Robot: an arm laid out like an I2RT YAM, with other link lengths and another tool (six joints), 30 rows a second.
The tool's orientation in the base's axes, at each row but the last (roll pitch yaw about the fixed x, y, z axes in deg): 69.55 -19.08 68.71; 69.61 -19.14 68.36; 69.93 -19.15 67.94; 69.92 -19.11 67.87; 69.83 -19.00 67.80; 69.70 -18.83 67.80; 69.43 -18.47 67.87; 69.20 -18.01 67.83; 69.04 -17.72 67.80; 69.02 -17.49 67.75; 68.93 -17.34 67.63; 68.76 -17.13 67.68
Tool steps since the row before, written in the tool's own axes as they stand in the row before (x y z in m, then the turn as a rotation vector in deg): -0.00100 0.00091 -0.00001 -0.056 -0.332 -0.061; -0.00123 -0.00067 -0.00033 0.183 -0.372 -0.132; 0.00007 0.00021 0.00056 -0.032 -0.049 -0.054; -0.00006 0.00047 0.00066 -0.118 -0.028 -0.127; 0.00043 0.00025 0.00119 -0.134 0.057 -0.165; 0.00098 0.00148 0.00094 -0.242 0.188 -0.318; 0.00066 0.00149 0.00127 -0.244 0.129 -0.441; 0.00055 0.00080 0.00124 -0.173 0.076 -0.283; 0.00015 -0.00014 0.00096 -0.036 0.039 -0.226; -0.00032 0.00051 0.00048 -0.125 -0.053 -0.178; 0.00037 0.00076 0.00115 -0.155 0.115 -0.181; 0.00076 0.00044 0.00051 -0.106 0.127 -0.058
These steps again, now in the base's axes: -0.00075 -0.00102 0.00048 0.075 0.031 -0.332; -0.00041 -0.00083 -0.00111 0.117 0.279 -0.313; 0.00040 -0.00023 0.00039 -0.035 0.004 -0.071; 0.00032 -0.00043 0.00061 -0.135 -0.041 -0.105; 0.00103 -0.00021 0.00075 -0.209 -0.050 -0.047; 0.00048 0.00021 0.00194 -0.431 -0.094 -0.016; 0.00063 -0.00021 0.00196 -0.508 -0.032 -0.110; 0.00087 -0.00019 0.00130 -0.329 -0.034 -0.081; 0.00091 -0.00029 0.00025 -0.216 0.066 -0.053; 0.00006 -0.00056 0.00052 -0.169 -0.023 -0.146; 0.00075 -0.00029 0.00118 -0.256 -0.068 -0.006; 0.00050 0.00039 0.00079 -0.142 -0.082 0.062
